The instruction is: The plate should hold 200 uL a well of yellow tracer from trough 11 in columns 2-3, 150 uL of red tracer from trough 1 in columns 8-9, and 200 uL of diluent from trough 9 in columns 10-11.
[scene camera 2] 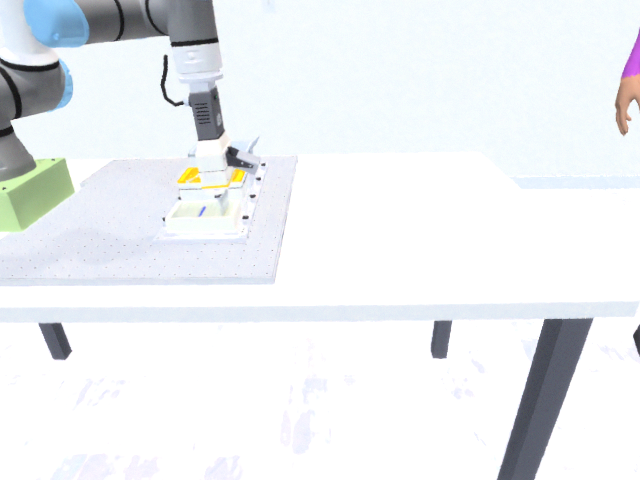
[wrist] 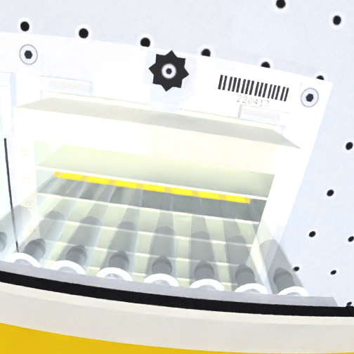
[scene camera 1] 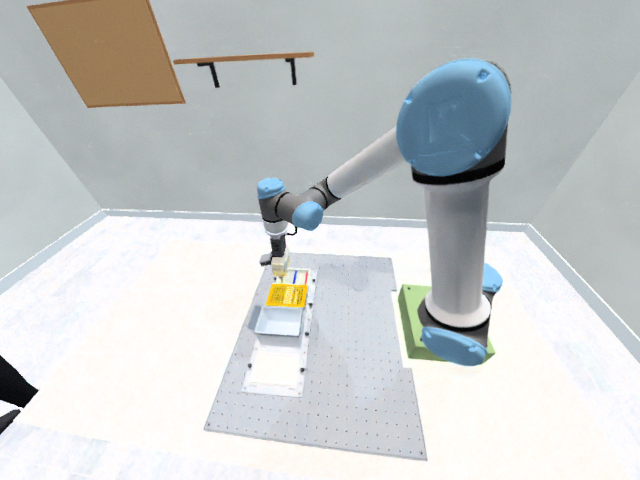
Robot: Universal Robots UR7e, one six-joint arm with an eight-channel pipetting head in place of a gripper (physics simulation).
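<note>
The pipetting head is upright over the trough reservoir at one end of the deck. In the wrist view a row of clear grey tips slants down into the reservoir; their lower ends meet the yellow strip in the trough beside the number 11. Whether liquid is inside the tips cannot be told. A red strip and a blue strip mark other troughs. The diluent cannot be made out. The well plate cannot be clearly identified. The head shows no fingers.
An orange rack stands right beside the reservoir. A pale open bin stands beyond it, then a flat white holder with dark knobs. All are on the perforated board. The arm's green base is at one side.
</note>
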